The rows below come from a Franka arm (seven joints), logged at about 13 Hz.
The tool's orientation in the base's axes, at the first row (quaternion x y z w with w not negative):
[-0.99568, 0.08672, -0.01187, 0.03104]
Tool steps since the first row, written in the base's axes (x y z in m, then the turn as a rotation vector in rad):
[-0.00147, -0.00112, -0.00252, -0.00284, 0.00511, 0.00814]
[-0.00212, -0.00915, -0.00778, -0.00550, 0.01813, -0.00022]
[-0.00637, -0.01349, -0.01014, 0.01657, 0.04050, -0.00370]
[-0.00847, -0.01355, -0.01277, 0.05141, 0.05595, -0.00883]
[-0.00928, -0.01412, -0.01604, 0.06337, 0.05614, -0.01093]
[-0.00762, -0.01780, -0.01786, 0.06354, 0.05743, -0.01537]
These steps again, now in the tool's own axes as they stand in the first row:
[-0.00130, 0.00151, 0.00240, -0.00353, -0.00505, -0.00790]
[-0.00064, 0.00986, 0.00715, -0.00856, -0.01686, 0.00114]
[-0.00412, 0.01500, 0.00913, 0.00922, -0.04243, 0.00659]
[-0.00622, 0.01559, 0.01169, 0.04076, -0.06328, 0.01365]
[-0.00698, 0.01650, 0.01489, 0.05246, -0.06539, 0.01610]
[-0.00474, 0.01995, 0.01654, 0.05233, -0.06640, 0.02061]

